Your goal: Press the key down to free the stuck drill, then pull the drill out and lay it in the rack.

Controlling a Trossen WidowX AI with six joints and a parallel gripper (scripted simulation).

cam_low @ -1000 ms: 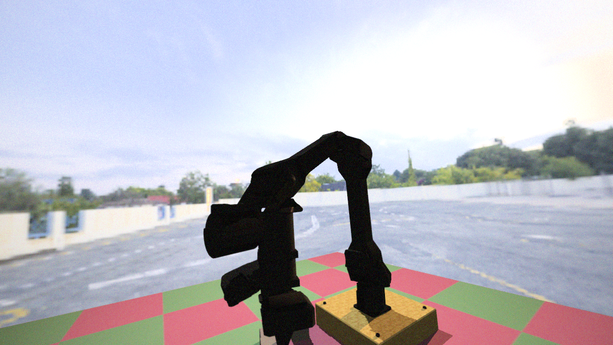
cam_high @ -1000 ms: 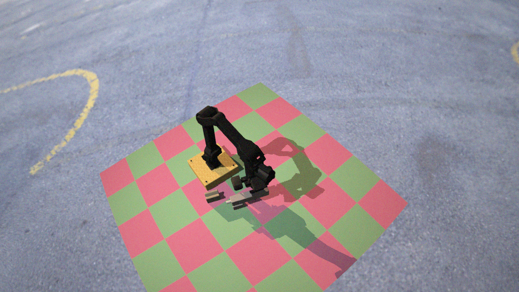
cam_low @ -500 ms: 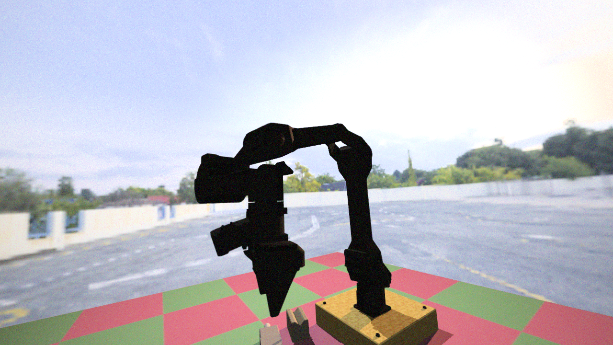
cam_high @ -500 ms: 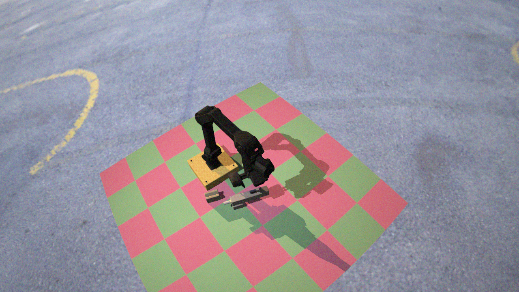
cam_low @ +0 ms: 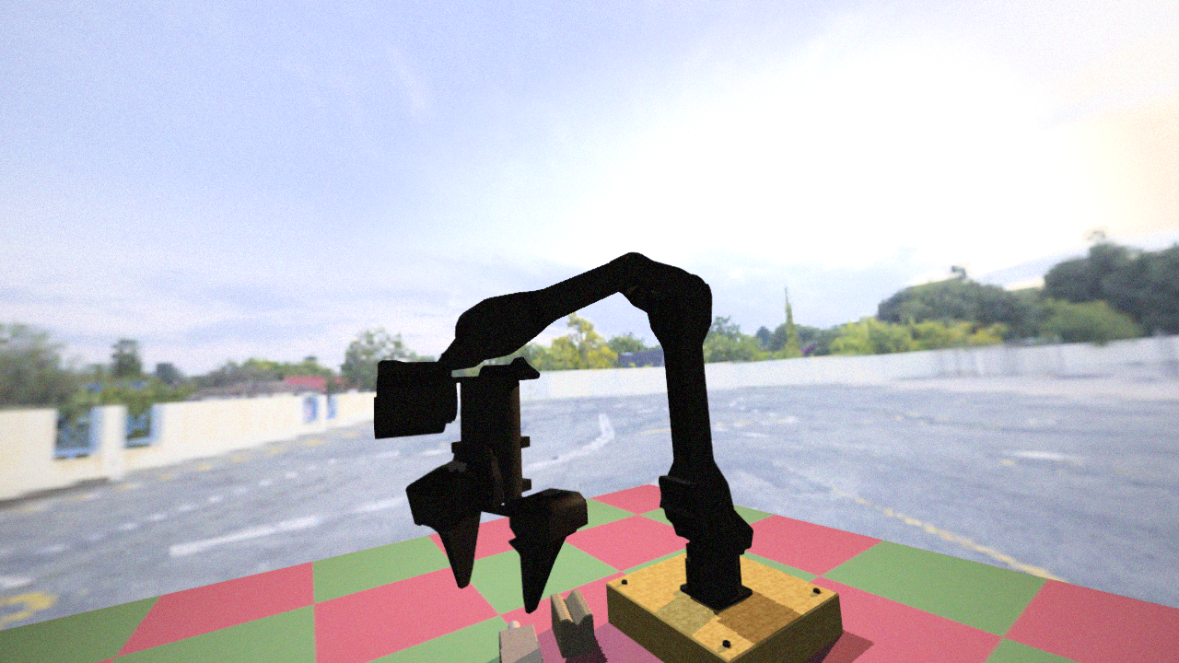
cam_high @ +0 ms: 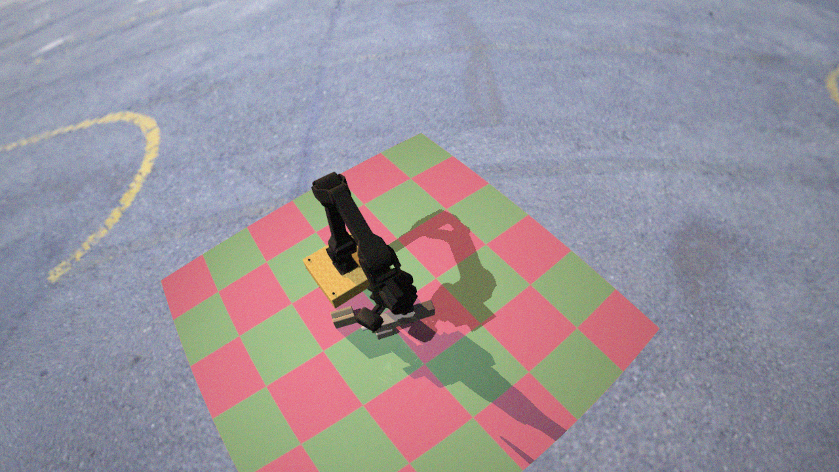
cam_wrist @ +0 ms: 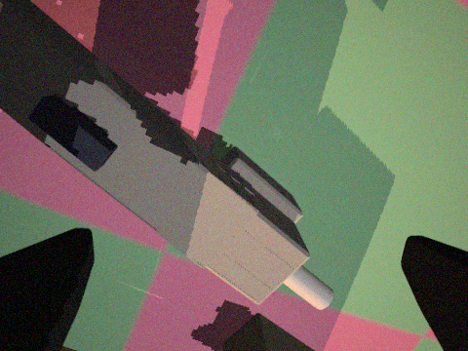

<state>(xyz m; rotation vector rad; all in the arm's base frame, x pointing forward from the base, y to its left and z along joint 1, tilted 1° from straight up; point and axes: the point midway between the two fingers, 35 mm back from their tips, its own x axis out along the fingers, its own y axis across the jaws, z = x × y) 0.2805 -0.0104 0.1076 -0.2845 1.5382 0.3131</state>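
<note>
My gripper tip is 70 mm above the drill, 30 mm past it and 10 mm to the left of it. From my gripper tip the other things lie so: dark key (70 mm to the left, 70 mm below); notched rack (130 mm behind, 100 mm below, 90 mm to the right); long grey block (80 mm below, 40 mm to the left, 10 mm behind).
</note>
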